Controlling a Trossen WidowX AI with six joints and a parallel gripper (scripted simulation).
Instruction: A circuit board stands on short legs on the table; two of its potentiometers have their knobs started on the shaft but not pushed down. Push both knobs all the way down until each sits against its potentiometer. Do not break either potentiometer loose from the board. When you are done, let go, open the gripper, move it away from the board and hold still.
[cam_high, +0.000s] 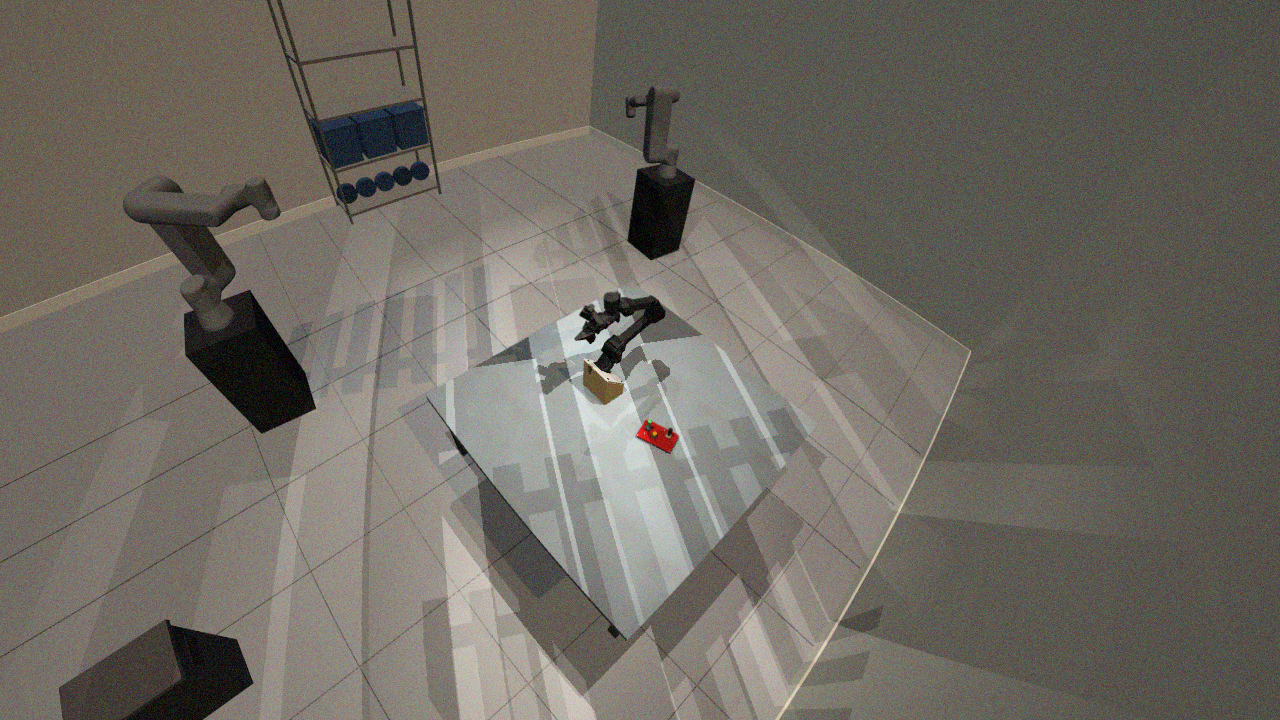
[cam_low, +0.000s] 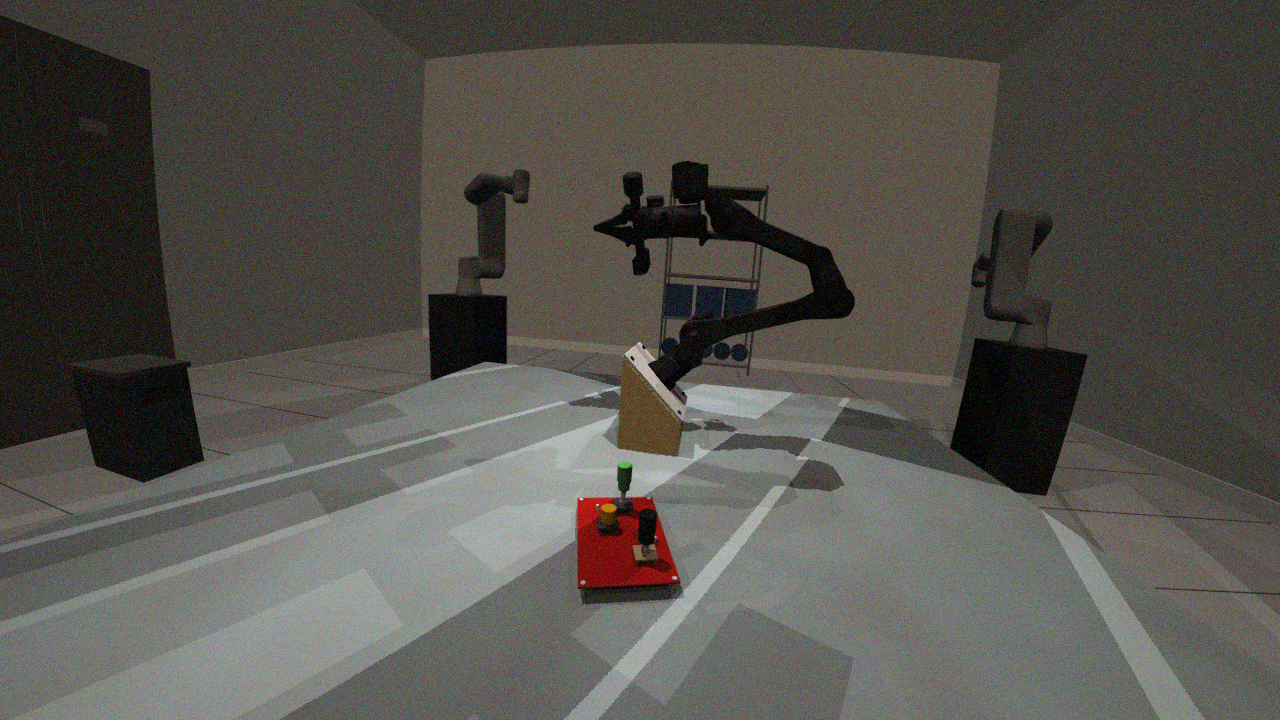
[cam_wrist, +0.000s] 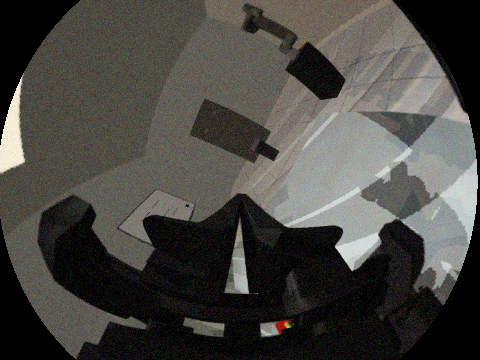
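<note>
Now: gripper tip 310 mm short of the green knob, 180 mm to the right of it and 340 mm above it. The rest, counted from my gripper tip: black knob 390 mm ahead, 230 mm to the left, 350 mm below.
</note>
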